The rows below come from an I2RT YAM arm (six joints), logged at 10 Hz.
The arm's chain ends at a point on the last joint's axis. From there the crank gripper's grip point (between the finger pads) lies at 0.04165 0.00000 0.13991 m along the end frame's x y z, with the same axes.
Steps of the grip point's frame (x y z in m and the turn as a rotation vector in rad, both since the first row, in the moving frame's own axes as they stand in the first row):
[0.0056 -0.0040 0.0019 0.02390 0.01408 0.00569]
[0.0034 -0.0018 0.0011 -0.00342 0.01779 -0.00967]
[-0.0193 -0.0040 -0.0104 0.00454 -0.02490 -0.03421]
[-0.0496 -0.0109 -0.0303 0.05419 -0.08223 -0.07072]
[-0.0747 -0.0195 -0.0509 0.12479 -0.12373 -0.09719]
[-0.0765 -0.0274 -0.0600 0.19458 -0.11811 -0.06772]
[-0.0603 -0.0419 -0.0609 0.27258 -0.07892 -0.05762]
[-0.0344 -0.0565 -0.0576 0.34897 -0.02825 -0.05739]
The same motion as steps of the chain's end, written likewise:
[0.0036 -0.0009 0.0025 0.02390 0.01408 0.00569]
[0.0009 -0.0019 0.0019 -0.00342 0.01779 -0.00967]
[-0.0158 -0.0020 -0.0114 0.00454 -0.02490 -0.03421]
[-0.0376 -0.0007 -0.0330 0.05419 -0.08223 -0.07072]
[-0.0561 0.0013 -0.0536 0.12479 -0.12373 -0.09719]
[-0.0588 0.0023 -0.0610 0.19458 -0.11811 -0.06772]
[-0.0481 -0.0018 -0.0582 0.27258 -0.07892 -0.05762]
[-0.0291 -0.0063 -0.0499 0.34897 -0.02825 -0.05739]

